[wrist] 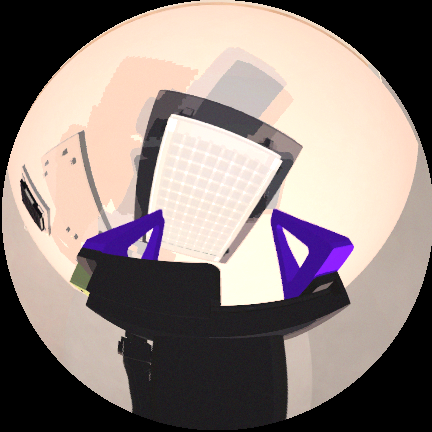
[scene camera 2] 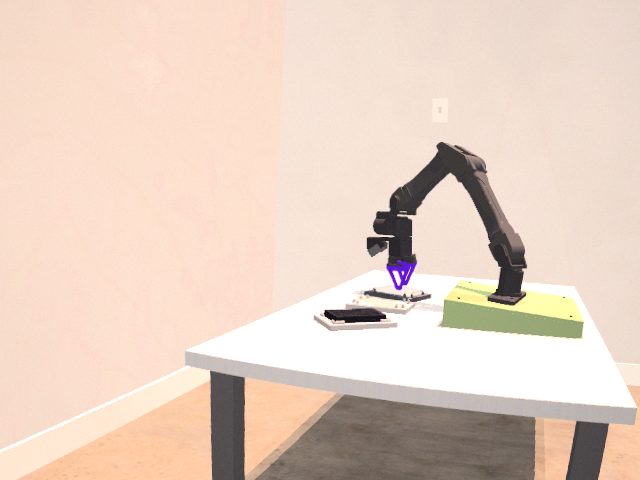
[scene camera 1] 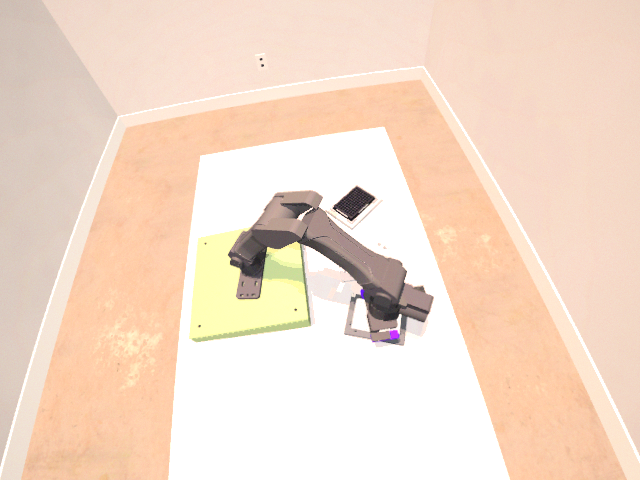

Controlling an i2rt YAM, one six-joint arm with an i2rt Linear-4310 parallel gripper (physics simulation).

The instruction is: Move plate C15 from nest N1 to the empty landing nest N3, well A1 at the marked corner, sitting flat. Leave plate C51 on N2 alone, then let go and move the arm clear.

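Observation:
A pale, gridded plate (scene camera 1: 360, 316) (scene camera 2: 385, 290) (wrist: 215, 185) sits in a dark nest (scene camera 1: 361, 336) (scene camera 2: 424, 296) (wrist: 156, 112). My gripper (scene camera 1: 378, 314) (scene camera 2: 398, 287) (wrist: 217, 214) is open and empty, pointing down over this plate; its purple fingers stand apart near the plate's near end in the wrist view. A black plate (scene camera 1: 354, 202) (scene camera 2: 354, 314) (wrist: 32, 200) sits in a white nest (scene camera 1: 353, 224) (scene camera 2: 361, 326). Between them lies an empty pale nest (scene camera 2: 379, 305) (wrist: 70, 185) with small pegs. Plate labels, nest labels and the marked corner cannot be read.
The arm stands on a yellow-green block (scene camera 1: 248, 320) (scene camera 2: 511, 322) on the white table (scene camera 1: 289, 403) (scene camera 2: 413, 369). The forearm reaches across the area beside the nests in scene camera 1 and partly hides the dark nest. Walls stand beyond the table.

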